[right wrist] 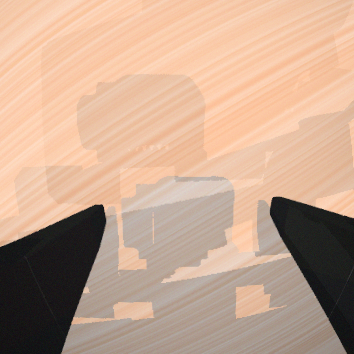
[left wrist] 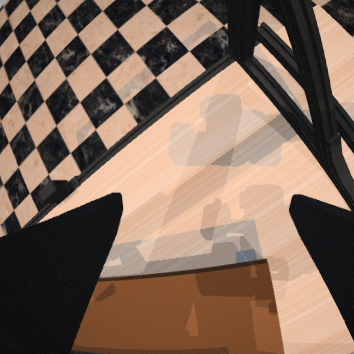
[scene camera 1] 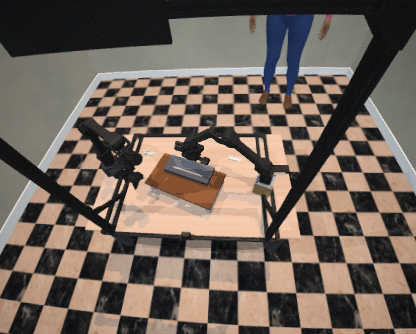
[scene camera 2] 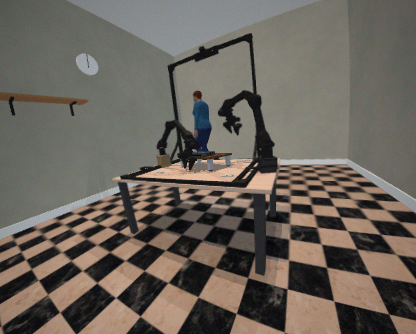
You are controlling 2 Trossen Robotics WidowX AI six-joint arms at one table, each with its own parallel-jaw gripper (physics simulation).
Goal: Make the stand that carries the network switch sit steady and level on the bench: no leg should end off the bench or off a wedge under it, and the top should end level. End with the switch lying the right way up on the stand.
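Places are measured from the left arm's base along level axes (x right, y ahead, z up), in centimetres.
Where they show: left gripper, fingertip midpoint: [left wrist: 207,201] [scene camera 1: 131,185] [scene camera 2: 234,134]; right gripper, fingertip midpoint: [right wrist: 189,209] [scene camera 2: 187,169]; left arm's base, origin of the base link: [scene camera 1: 109,162] [scene camera 2: 267,157]; right arm's base, origin of the base link: [scene camera 1: 265,178] [scene camera 2: 162,154].
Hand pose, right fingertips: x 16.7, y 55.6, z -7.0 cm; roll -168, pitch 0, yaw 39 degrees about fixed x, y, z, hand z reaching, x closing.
Note:
Each offset is from my right fingertips to the centre of the thing. Level surfaces: height alone.
The stand has a brown top [scene camera 1: 185,191] [left wrist: 165,310] and pale legs, two of which show clearly in scene camera 2. I cannot tell whether the top is level or how each leg's foot rests. The grey network switch {dz +10.0, dx +9.7, dy -7.7 cm} [scene camera 1: 190,170] lies flat on the stand, along its far part in scene camera 1. Two small white pieces {dz -1.3, dx -21.4, dy -29.7 cm} [scene camera 1: 149,153] {dz -1.3, dx +4.4, dy +24.7 cm} [scene camera 1: 234,159], perhaps wedges, lie apart on the bench beyond the stand. My left gripper [scene camera 2: 233,132] [left wrist: 207,201] is open and empty, high above the bench near the stand's end. My right gripper [scene camera 2: 188,166] [right wrist: 189,209] is open and empty, low beside the switch's far side.
A tan box [scene camera 1: 262,186] [scene camera 2: 163,160] stands by the right arm's base. A black frame [scene camera 1: 150,234] runs around the bench {dz -1.7 cm} [scene camera 1: 240,215], with uprights at its corners. A person [scene camera 1: 288,50] [scene camera 2: 201,117] stands beyond the bench. Shadows fall across the bench top.

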